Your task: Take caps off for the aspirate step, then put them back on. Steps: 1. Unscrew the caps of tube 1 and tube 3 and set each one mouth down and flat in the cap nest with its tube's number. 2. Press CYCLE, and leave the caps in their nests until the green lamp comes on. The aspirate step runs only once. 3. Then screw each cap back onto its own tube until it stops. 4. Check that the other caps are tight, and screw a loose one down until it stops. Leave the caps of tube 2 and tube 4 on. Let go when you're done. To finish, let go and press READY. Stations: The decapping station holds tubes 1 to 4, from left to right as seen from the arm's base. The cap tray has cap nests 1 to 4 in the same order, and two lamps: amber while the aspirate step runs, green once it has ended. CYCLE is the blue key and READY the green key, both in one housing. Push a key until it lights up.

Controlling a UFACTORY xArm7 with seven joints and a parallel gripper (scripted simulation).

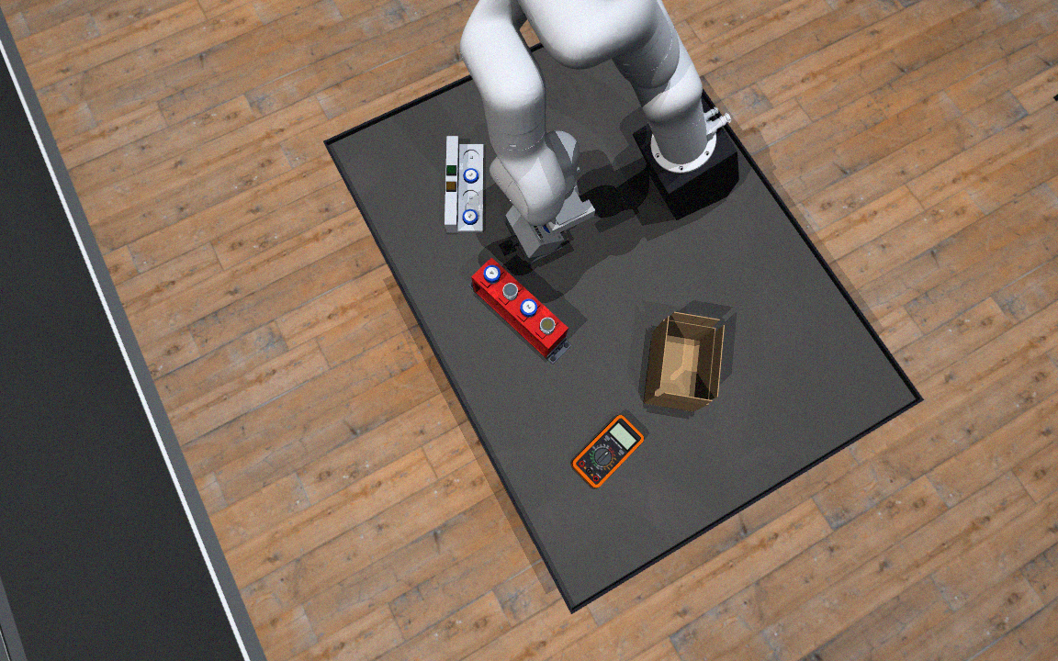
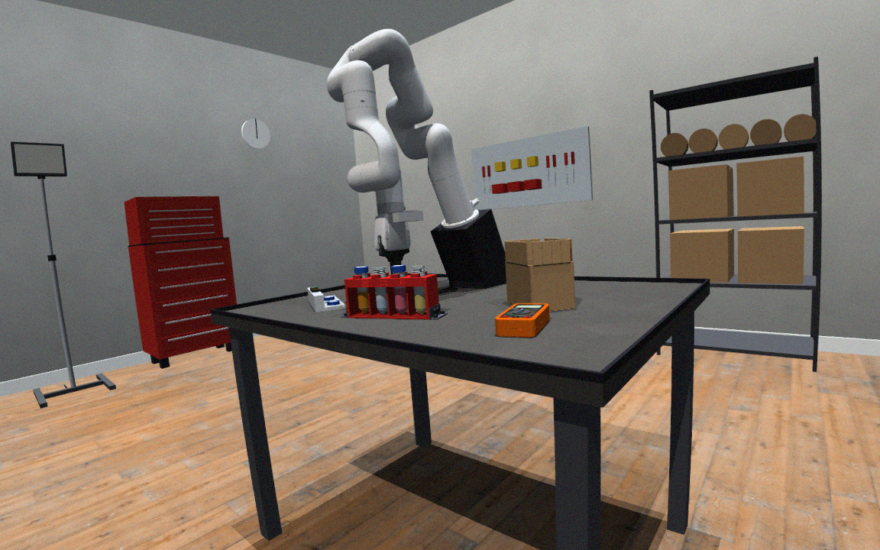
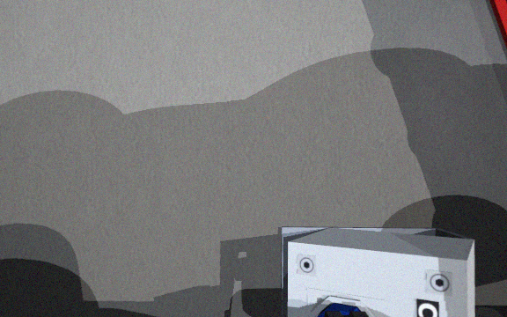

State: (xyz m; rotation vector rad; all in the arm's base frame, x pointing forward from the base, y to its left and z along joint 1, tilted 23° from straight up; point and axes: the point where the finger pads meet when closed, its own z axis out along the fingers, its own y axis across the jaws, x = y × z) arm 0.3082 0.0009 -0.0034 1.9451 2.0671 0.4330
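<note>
Now: the blue key 3 cm below my hand. Round my hand: green key (4 cm to the right, 3 cm below); key housing (4 cm below, 2 cm to the right, 2 cm ahead); orange multimeter (48 cm to the left, 8 cm below, 8 cm ahead).
</note>
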